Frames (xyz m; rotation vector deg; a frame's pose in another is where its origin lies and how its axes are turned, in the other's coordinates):
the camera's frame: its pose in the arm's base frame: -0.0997 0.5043 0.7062 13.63 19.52 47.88
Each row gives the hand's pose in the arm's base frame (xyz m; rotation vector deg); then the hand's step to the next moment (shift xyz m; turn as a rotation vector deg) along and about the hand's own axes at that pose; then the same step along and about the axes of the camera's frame.
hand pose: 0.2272 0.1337 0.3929 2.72 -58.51 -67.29
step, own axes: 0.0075 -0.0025 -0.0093 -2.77 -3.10 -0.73
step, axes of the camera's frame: -0.0052 -0.0110 0.0008 -0.03 0.26 -4.21
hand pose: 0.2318 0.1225 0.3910 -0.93 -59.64 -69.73
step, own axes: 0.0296 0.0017 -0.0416 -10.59 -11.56 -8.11
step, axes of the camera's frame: -0.0152 -0.0476 0.0107 0.71 -4.16 -17.14
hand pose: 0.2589 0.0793 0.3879 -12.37 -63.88 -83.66
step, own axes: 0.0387 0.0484 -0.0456 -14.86 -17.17 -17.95
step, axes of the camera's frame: -0.0106 -0.0586 0.0488 -0.55 -11.85 -26.40
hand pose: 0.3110 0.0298 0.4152 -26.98 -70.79 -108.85
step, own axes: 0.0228 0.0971 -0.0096 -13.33 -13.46 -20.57
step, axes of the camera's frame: -0.0025 -0.0448 0.0896 -2.33 -15.13 -23.40
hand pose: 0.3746 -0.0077 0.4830 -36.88 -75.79 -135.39
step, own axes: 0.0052 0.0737 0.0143 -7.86 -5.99 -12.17
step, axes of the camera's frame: -0.0085 -0.0204 0.0719 -1.80 -9.79 -12.11
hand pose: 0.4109 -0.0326 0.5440 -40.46 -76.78 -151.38
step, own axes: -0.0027 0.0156 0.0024 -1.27 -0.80 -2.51
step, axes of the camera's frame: -0.0035 -0.0065 0.0142 -0.75 -1.88 -2.11
